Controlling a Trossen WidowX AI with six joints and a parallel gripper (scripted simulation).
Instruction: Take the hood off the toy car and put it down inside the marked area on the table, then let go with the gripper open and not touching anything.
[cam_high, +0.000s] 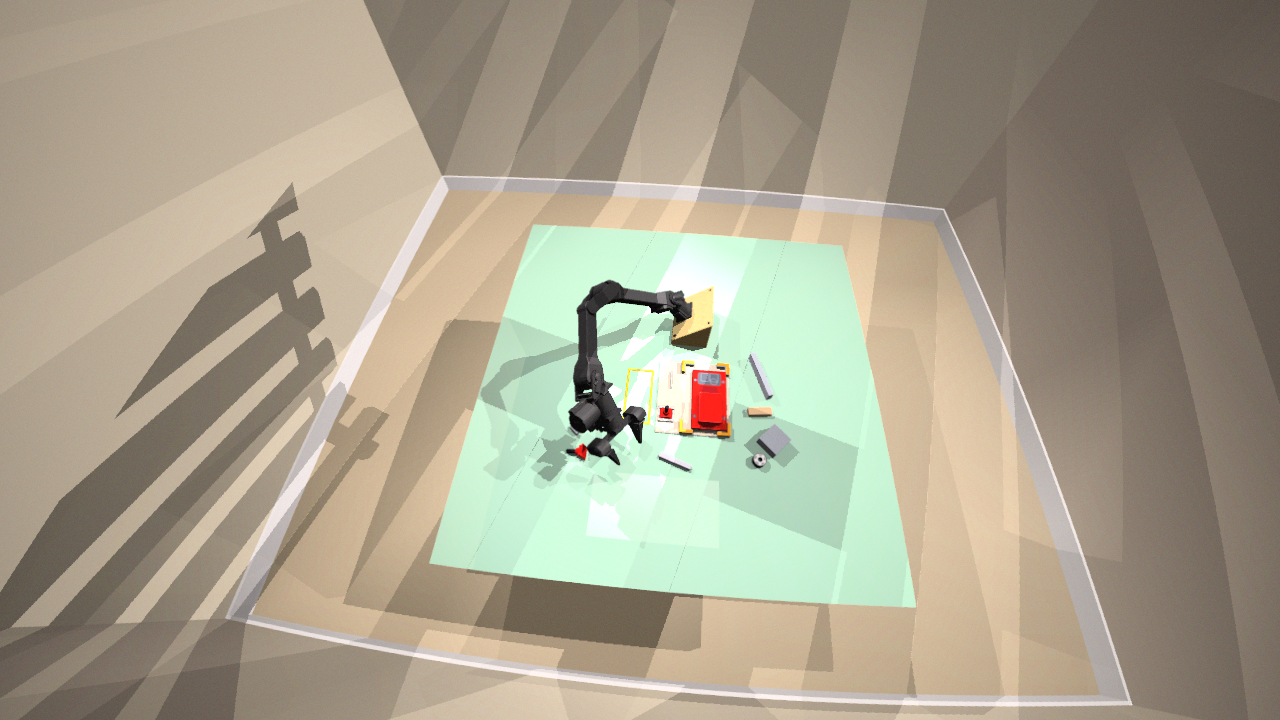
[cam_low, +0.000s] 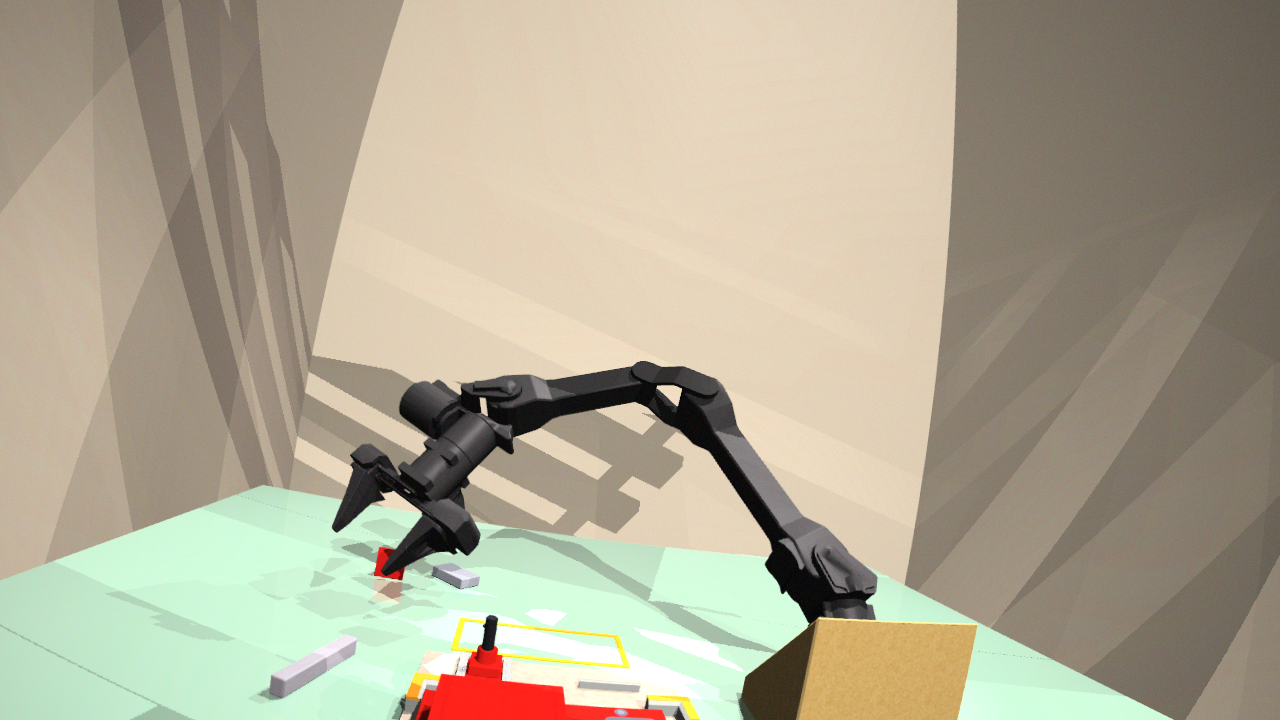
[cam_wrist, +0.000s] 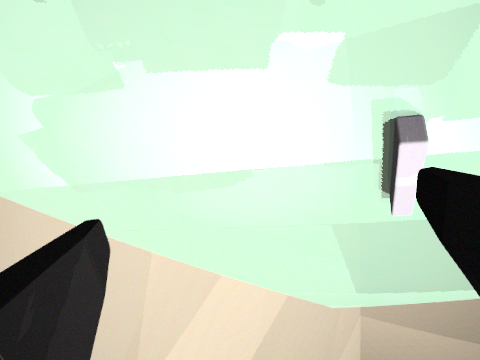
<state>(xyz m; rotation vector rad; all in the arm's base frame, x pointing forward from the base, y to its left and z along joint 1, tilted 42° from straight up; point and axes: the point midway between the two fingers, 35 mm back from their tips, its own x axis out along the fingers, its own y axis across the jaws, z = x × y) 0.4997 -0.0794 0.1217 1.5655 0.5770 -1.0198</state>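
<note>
The red hood is 220 mm to the left of my gripper tip, 180 mm behind it and 30 mm below it. From my gripper tip the other things lie so: white wheel 380 mm to the left, 60 mm below, 40 mm behind.
</note>
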